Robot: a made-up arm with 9 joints. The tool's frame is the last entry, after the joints.
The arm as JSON. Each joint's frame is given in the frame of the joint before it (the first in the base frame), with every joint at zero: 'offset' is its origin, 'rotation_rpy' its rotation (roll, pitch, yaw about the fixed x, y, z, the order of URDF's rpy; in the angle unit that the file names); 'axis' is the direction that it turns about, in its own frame. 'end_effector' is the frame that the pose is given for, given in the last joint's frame.
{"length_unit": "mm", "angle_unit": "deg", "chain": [
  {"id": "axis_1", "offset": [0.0, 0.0, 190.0], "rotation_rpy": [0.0, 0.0, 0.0], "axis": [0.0, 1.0, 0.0]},
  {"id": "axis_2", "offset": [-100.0, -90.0, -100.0], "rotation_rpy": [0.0, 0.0, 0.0], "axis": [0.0, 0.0, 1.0]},
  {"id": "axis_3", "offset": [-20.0, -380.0, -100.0], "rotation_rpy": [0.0, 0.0, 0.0], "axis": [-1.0, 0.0, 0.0]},
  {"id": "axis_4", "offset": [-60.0, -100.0, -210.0], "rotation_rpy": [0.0, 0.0, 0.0], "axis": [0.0, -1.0, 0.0]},
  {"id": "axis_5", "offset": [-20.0, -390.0, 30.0], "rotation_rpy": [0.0, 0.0, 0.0], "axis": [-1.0, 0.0, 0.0]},
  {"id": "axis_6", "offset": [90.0, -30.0, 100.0], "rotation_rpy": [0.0, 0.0, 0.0], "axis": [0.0, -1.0, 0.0]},
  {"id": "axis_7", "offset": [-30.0, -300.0, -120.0], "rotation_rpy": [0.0, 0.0, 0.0], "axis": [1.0, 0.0, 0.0]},
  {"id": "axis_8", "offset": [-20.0, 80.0, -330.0], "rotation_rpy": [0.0, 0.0, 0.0], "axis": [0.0, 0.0, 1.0]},
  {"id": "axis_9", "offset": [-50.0, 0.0, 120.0], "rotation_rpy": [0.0, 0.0, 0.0], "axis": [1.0, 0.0, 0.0]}
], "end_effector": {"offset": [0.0, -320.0, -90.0], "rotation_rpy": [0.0, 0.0, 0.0]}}
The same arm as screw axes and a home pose.
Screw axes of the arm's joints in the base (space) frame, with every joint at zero. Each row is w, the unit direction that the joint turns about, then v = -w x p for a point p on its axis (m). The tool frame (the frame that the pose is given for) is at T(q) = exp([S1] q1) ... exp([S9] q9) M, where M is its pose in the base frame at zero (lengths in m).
S1 = (0, 1, 0, -0.19, 0, 0)
S2 = (0, 0, 1, -0.09, 0.1, 0)
S3 = (-1, 0, 0, 0, 0.01, -0.47)
S4 = (0, -1, 0, -0.22, 0, 0.18)
S5 = (-1, 0, 0, 0, 0.19, -0.96)
S6 = (0, -1, 0, -0.09, 0, 0.11)
S7 = (1, 0, 0, 0, -0.21, 1.29)
S8 = (0, 0, 1, -1.21, 0.16, 0)
S9 = (1, 0, 0, 0, -0.42, 1.21)
M: xyz -0.21 -1.53 -0.51 (m) quaternion w x y z 1 0 0 0

